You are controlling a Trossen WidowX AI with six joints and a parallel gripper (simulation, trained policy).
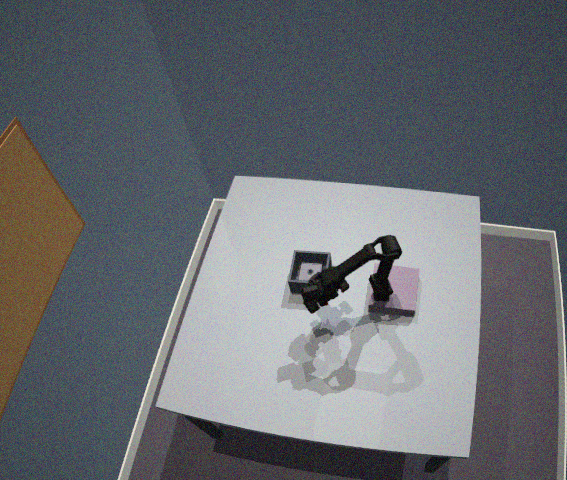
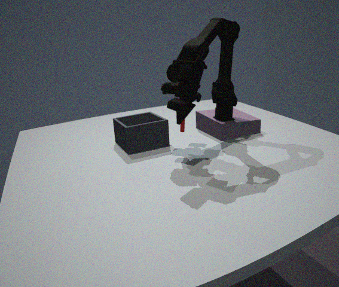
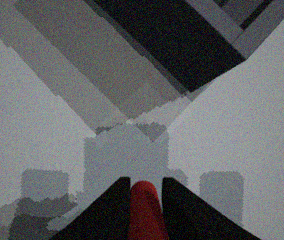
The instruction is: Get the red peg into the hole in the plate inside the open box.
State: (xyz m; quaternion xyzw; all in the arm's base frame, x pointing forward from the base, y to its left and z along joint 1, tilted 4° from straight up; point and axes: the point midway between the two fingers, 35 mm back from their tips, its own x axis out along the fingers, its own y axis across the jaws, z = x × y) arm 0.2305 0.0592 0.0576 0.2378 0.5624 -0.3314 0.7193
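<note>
Right now my gripper tip is 80 mm short of the pale plate, 150 mm to the left of it and 50 mm above it. From my gripper tip the other things lie so: dark box: 80 mm ahead, 150 mm to the right, 70 mm below; then red peg: 10 mm behind, 10 mm to the left, 10 mm above.
</note>
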